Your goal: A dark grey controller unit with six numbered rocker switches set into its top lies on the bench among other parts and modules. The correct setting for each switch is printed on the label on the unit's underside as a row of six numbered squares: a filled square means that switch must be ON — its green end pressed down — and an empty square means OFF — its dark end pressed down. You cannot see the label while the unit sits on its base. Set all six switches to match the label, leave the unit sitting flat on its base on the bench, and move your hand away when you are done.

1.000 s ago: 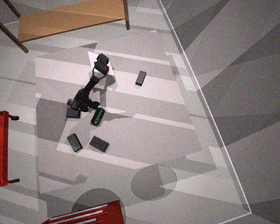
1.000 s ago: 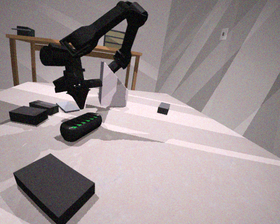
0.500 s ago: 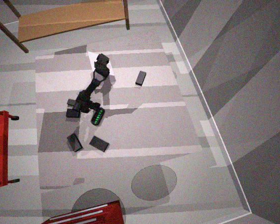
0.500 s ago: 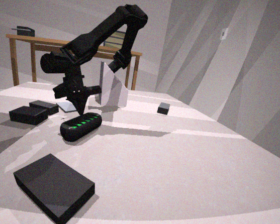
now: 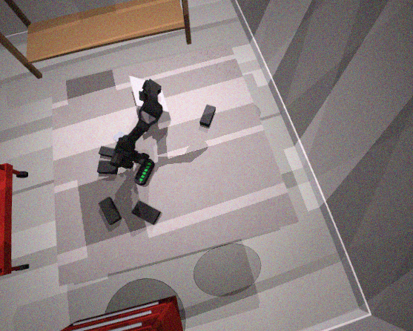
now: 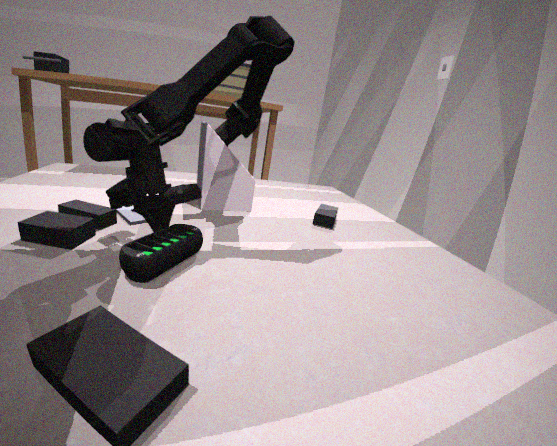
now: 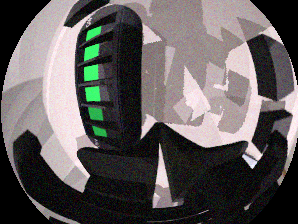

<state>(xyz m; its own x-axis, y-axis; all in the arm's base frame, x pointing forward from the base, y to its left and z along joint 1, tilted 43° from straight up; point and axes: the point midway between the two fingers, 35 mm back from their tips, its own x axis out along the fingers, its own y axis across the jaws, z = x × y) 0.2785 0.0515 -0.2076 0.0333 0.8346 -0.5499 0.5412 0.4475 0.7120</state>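
Now: the dark block 290 mm ahead of my gripper tip. Also, from my gripper tip: dark box 230 mm behind, 440 mm to the left, 10 mm above; then grey plate 160 mm behind, 100 mm to the right, 10 mm below.
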